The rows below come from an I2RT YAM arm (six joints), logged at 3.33 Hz.
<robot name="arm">
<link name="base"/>
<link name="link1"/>
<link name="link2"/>
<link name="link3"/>
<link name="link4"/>
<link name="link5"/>
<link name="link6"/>
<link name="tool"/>
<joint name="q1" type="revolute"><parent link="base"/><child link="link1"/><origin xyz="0.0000 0.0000 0.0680" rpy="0.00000 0.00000 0.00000"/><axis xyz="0 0 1"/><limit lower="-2.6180" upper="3.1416"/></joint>
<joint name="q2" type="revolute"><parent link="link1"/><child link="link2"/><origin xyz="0.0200 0.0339 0.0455" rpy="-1.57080 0.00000 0.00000"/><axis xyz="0 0 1"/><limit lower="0.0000" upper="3.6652"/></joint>
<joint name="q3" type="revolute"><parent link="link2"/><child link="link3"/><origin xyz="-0.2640 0.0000 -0.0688" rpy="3.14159 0.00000 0.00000"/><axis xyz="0 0 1"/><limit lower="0.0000" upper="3.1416"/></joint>
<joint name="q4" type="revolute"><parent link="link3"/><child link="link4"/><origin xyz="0.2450 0.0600 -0.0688" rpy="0.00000 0.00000 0.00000"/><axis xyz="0 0 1"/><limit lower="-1.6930" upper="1.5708"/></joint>
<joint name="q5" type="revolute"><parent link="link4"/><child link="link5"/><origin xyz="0.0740 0.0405 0.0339" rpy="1.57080 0.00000 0.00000"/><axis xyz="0 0 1"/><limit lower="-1.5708" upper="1.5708"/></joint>
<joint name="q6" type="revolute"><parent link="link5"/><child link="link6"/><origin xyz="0.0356 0.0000 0.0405" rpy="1.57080 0.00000 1.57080"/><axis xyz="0 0 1"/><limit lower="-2.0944" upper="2.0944"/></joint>
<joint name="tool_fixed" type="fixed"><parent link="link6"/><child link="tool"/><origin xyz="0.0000 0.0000 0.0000" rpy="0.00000 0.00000 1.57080"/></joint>
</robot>
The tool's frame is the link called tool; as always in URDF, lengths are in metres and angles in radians.
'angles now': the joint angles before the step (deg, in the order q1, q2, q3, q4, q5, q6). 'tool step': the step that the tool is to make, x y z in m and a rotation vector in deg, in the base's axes. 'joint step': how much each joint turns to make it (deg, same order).
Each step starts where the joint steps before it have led.
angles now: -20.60, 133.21, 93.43, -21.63, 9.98, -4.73
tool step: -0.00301, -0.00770, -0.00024, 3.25, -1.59, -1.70
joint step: -1.20, 0.00, 0.00, -0.02, -2.93, 2.19
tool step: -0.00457, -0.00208, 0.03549, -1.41, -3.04, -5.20
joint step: -0.24, -4.61, 0.04, -1.93, 2.62, 4.25
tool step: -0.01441, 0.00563, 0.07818, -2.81, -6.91, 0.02
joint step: -0.02, -10.36, 0.00, -2.90, -0.02, -0.04
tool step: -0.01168, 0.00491, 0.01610, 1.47, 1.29, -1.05
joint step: 0.02, -2.87, 0.00, -4.85, -0.04, 1.40
